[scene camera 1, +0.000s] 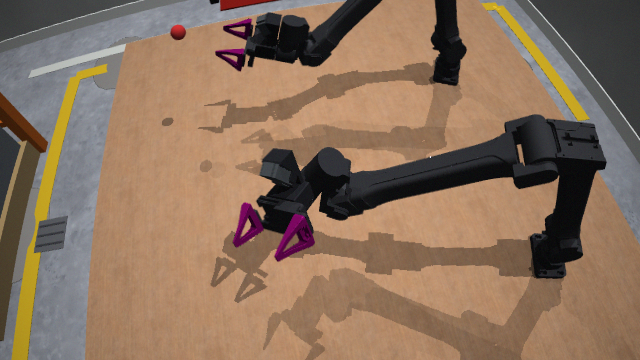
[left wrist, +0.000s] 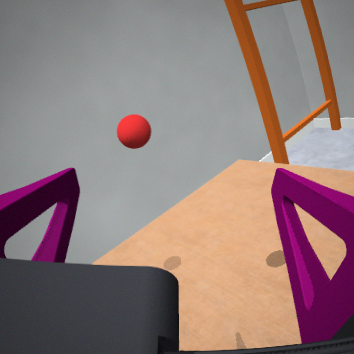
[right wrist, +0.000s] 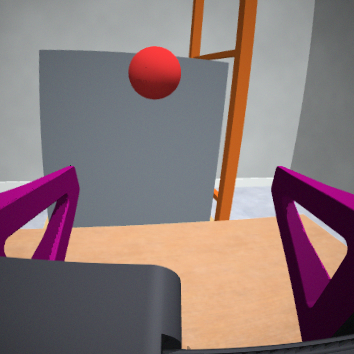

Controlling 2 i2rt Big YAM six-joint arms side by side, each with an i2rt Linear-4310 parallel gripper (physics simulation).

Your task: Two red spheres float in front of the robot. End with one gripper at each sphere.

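Pixels of known places: left gripper, fingertip midpoint: (scene camera 1: 254,251) (left wrist: 174,178); right gripper, fingertip midpoint: (scene camera 1: 219,40) (right wrist: 174,176); left arm's base, origin of the base link: (scene camera 1: 546,256); right arm's base, origin of the base link: (scene camera 1: 446,72).
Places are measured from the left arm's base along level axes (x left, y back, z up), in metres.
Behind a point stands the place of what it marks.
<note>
A red sphere (scene camera 1: 178,32) {x -0.375, y -0.991, z 0.361 m} floats at the upper left in the scene view. One red sphere shows in the left wrist view (left wrist: 134,131) {x 0.331, y -0.702, z 0.306 m}, above and inward of the left fingertip, and one in the right wrist view (right wrist: 155,72) {x -0.392, y -0.981, z 0.351 m}, larger, above the fingertips and slightly left of centre. I cannot tell whether these are the same sphere; a second sphere does not show in the scene view. My right gripper (scene camera 1: 220,40) {x -0.413, y -0.906, z 0.303 m} (right wrist: 174,176) {x -0.413, y -0.906, z 0.303 m} is open and empty, a short way right of the sphere in the scene view. My left gripper (scene camera 1: 256,252) {x 0.145, y -0.690, z 0.308 m} (left wrist: 174,178) {x 0.145, y -0.690, z 0.308 m} is open and empty, much farther from it.
Both arms reach over the wooden table (scene camera 1: 150,250) {x 0.072, y -1.065, z 0.000 m} (left wrist: 215,225) {x 0.551, y -0.806, z 0.000 m} (right wrist: 225,275) {x -0.519, y -1.219, z 0.000 m}, with shadows on its top. An orange upright frame (left wrist: 260,85) (right wrist: 240,110) stands beyond the table. A grey panel (right wrist: 130,145) stands behind the sphere in the right wrist view.
</note>
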